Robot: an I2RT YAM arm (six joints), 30 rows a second.
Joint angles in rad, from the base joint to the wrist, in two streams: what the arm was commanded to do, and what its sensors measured. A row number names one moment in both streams.
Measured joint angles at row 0: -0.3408, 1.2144, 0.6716, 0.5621, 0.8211, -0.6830
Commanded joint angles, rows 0 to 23: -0.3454, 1.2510, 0.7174, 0.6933, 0.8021, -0.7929; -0.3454, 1.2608, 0.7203, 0.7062, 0.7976, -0.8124; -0.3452, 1.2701, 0.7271, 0.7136, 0.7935, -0.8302; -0.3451, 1.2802, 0.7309, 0.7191, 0.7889, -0.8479; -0.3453, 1.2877, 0.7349, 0.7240, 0.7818, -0.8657; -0.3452, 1.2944, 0.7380, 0.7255, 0.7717, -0.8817; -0.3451, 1.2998, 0.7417, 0.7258, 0.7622, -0.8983; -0.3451, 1.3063, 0.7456, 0.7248, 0.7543, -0.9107; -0.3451, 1.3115, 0.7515, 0.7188, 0.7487, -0.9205; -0.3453, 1.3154, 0.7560, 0.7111, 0.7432, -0.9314; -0.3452, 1.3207, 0.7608, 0.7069, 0.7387, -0.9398; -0.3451, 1.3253, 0.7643, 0.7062, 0.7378, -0.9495; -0.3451, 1.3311, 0.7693, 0.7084, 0.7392, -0.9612; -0.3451, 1.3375, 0.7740, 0.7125, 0.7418, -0.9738; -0.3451, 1.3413, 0.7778, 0.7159, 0.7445, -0.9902; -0.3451, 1.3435, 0.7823, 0.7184, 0.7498, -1.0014; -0.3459, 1.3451, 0.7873, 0.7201, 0.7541, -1.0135; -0.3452, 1.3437, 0.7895, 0.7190, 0.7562, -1.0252; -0.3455, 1.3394, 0.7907, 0.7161, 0.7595, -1.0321; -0.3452, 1.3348, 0.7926, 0.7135, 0.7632, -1.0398; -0.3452, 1.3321, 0.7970, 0.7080, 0.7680, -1.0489; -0.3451, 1.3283, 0.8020, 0.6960, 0.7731, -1.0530; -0.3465, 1.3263, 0.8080, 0.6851, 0.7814, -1.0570; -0.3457, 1.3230, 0.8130, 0.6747, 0.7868, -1.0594
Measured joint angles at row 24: -0.3412, 1.3483, 0.7536, 0.6460, 0.7567, -1.0195
